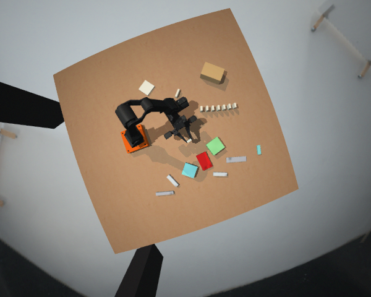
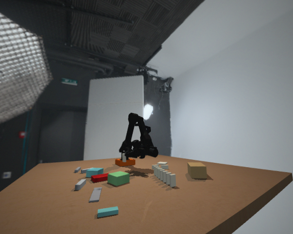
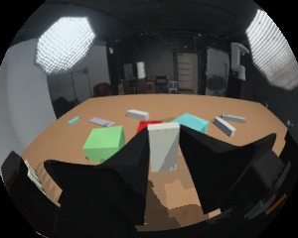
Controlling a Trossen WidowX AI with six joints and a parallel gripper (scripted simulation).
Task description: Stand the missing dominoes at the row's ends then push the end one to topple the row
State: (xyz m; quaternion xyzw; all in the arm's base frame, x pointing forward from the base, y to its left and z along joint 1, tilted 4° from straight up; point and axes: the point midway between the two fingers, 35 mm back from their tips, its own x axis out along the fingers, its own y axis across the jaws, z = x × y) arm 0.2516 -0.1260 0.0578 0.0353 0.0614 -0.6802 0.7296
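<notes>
My gripper tip is 2 cm short of the red block, 14 cm to the left of it and 10 cm above it. The rest, counted from my gripper tip: green block: 12 cm ahead, 9 cm to the right, 9 cm below; then cream tile: 6 cm behind, 41 cm to the left, 11 cm below; then cyan block: 8 cm behind, 14 cm to the right, 10 cm below.
</notes>
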